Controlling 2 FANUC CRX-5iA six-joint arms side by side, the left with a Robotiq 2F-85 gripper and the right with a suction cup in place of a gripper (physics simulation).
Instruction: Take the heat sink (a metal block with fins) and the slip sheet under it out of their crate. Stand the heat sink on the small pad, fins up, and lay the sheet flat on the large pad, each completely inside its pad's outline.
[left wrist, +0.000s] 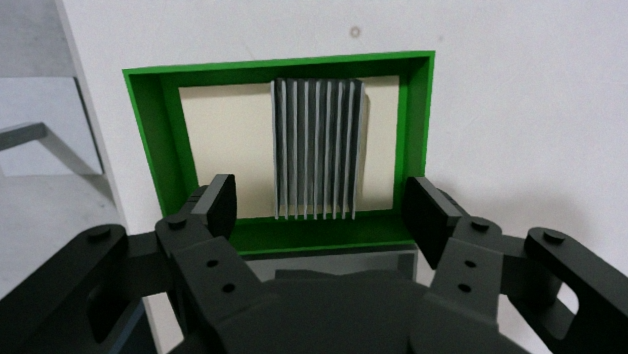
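A grey heat sink (318, 150) stands fins up in the green crate (280, 64), a little right of the crate's middle. The cream slip sheet (230, 145) lies flat on the crate floor under it and shows on both sides of the heat sink. My left gripper (320, 205) is open, its two black fingers wide apart above the near part of the crate, one on each side of the heat sink and touching neither side. The suction cup of the right arm does not show. The small pad and the large pad do not show in this view.
A grey tray or box (340, 261) sits right against the near side of the crate, partly hidden by the gripper body. The light table (510, 100) has its left edge left of the crate. Beyond that edge are a pale panel (50, 155) and a grey bar (22, 135).
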